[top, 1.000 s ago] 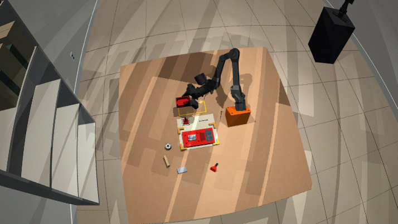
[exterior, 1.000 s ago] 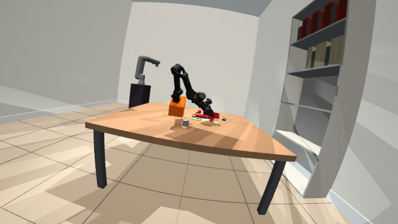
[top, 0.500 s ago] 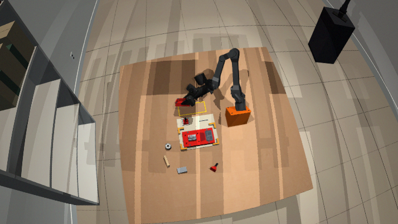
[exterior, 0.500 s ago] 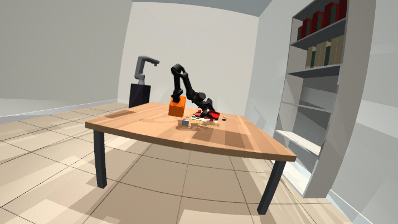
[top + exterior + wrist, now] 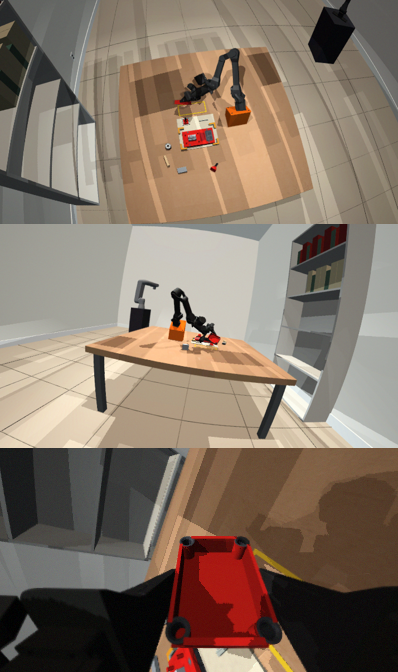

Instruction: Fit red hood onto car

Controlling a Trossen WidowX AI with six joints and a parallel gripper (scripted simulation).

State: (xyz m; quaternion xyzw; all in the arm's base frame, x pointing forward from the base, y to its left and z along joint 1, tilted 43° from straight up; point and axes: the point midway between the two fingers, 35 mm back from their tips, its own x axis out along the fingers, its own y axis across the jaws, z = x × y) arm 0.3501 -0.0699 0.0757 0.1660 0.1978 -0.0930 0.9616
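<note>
Right now the red hood is 10 mm to the left of my gripper tip. From my gripper tip the other things lie so: wooden dowel 100 mm ahead, 390 mm to the left, 70 mm below.
</note>
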